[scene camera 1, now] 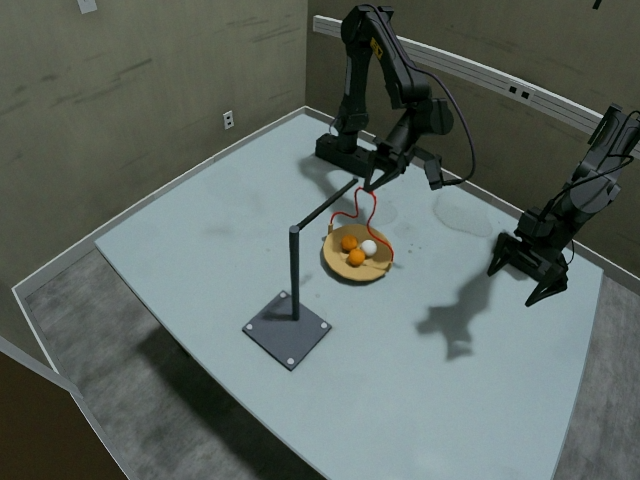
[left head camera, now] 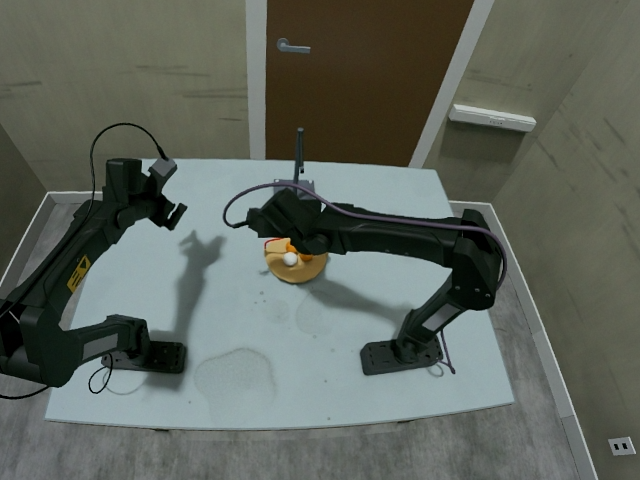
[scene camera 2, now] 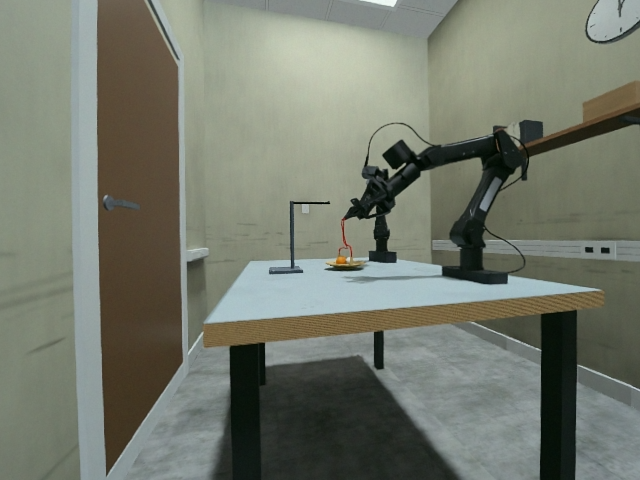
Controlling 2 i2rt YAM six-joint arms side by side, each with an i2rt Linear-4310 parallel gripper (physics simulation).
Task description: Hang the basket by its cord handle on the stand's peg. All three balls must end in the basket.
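Frame: origin at the left arm's base, x right, y down, z ahead, level; centimetres.
Seen in the pictures: left gripper, fingertip midpoint: [scene camera 1: 506, 289] [left head camera: 171, 197] [scene camera 2: 362, 211]; right gripper, fingertip midpoint: [scene camera 1: 365, 191] [scene camera 2: 342, 220]; left arm's base, origin of the base link: [left head camera: 143, 355] [scene camera 2: 471, 272]; right arm's base, origin of the base link: [scene camera 1: 346, 149] [left head camera: 404, 352] [scene camera 2: 381, 253].
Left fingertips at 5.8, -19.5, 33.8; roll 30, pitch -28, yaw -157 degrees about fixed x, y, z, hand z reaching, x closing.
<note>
Pixels of each thing's middle, then the offset from my left fingertips to it, as dx, dy, dz. "*": a spot on its surface instead. Level surfaces: height alone.
- tan basket, body centre: [scene camera 1: 358, 249] [left head camera: 296, 254] [scene camera 2: 344, 262] +32.1, +18.6, -3.7
- white ball, body centre: [scene camera 1: 368, 248] [left head camera: 290, 259] +30.5, +18.2, -5.5
- red cord handle, surface spot: [scene camera 1: 374, 206] * +30.0, +1.8, -2.6
- peg, surface spot: [scene camera 1: 328, 204] [scene camera 2: 310, 202] * +31.5, -7.4, +11.4
- stand's square base, surface spot: [scene camera 1: 279, 338] * +31.0, +20.4, +25.2
- table, its level: dy +21.6
The tan basket [left head camera: 295, 274] [scene camera 1: 341, 266] [scene camera 2: 345, 266] sits level at table height, before the stand [left head camera: 298, 160] [scene camera 1: 294, 273] [scene camera 2: 292, 237]. Two orange balls [scene camera 1: 348, 242] [scene camera 1: 356, 257] and a white ball [left head camera: 290, 259] [scene camera 1: 368, 247] lie in it. My right gripper [scene camera 1: 367, 189] [scene camera 2: 344, 218] is shut on the red cord handle [scene camera 1: 373, 206] [scene camera 2: 343, 235], which rises slack and bent from the basket. These fingertips are near the free end of the peg [scene camera 1: 328, 204] [scene camera 2: 312, 202]; the head view hides them. My left gripper [scene camera 1: 508, 289] is open and empty, above the table, away from the basket.
The stand's square base [scene camera 1: 279, 338] [scene camera 2: 285, 270] rests on the table [left head camera: 232, 320] [scene camera 1: 439, 403] [scene camera 2: 289, 294]. In the left head camera, the right arm [left head camera: 387, 235] reaches across in front of the stand and partly covers the basket. A door [left head camera: 361, 77] stands behind the table.
</note>
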